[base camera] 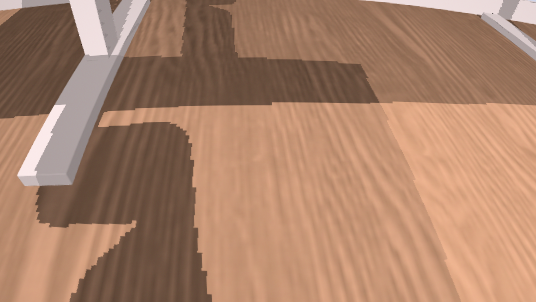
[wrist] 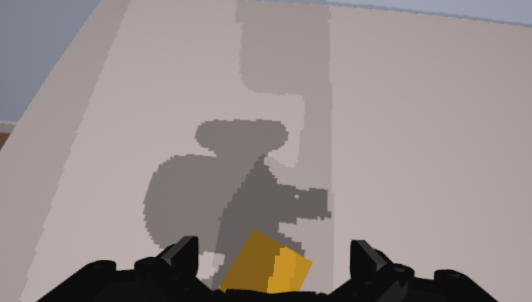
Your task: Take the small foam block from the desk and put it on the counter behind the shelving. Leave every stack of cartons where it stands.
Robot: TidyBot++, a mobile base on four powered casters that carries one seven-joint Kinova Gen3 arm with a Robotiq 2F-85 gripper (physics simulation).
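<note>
The small foam block, yellow-orange, lies on the pale desk at the lower middle of the wrist view. It is turned at an angle to the fingers, and its near end is hidden by the gripper's body. My gripper is open, with one finger to the left of the block and one to the right, and a gap shows on both sides. The height of the fingertips over the desk is hard to tell. The counter, the shelving and the cartons do not show in either view.
In the base view, a white leg with a long foot stands on the wood floor at the left, and another white foot shows at the top right. A blue-grey wall lies beyond the desk's left and far edges.
</note>
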